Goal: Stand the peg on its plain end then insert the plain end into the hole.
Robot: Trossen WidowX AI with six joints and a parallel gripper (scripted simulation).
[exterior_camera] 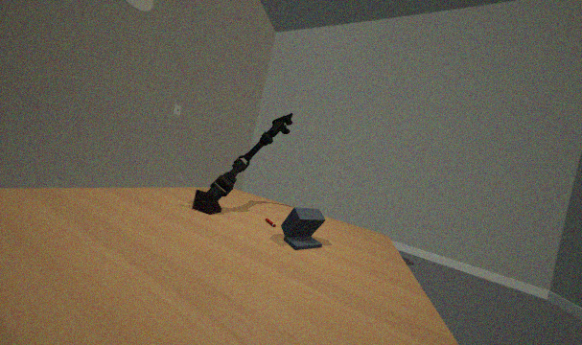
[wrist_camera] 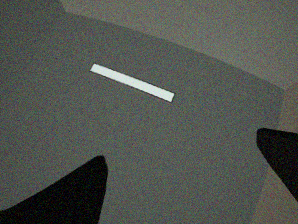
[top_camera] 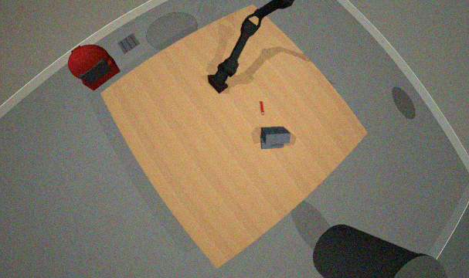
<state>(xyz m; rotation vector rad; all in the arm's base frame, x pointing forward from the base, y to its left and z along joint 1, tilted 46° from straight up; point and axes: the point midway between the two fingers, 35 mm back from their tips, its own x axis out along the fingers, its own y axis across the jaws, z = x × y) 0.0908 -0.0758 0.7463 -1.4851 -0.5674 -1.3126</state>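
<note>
Right now the red peg is 240 mm ahead of my gripper tip, 390 mm to the right of it and 650 mm below it. Also, from my gripper tip: blue-grey sloped panel (390 mm ahead, 450 mm to the right, 590 mm below).
</note>
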